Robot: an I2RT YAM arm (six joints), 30 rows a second.
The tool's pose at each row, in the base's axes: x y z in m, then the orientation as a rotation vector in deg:
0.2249, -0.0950, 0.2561, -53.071, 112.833, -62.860
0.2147, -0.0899, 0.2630, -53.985, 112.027, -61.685
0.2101, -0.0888, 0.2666, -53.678, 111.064, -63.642
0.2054, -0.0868, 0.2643, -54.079, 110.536, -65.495
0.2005, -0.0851, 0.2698, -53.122, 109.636, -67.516
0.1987, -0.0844, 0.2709, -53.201, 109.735, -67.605
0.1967, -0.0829, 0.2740, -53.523, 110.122, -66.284
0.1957, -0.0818, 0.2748, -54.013, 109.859, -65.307
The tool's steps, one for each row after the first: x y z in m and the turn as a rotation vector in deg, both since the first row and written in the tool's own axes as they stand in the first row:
-0.0006, -0.0016, -0.0132, -0.439, -1.326, -0.172
0.0000, -0.0032, -0.0189, 1.107, -0.949, -0.776
0.0012, 0.0008, -0.0226, 2.088, -0.357, -1.843
0.0011, -0.0022, -0.0296, 3.852, 0.204, -2.032
0.0012, -0.0025, -0.0318, 3.806, 0.318, -2.123
0.0003, -0.0041, -0.0353, 2.881, -0.169, -1.787
-0.0003, -0.0042, -0.0369, 2.403, -0.953, -1.731

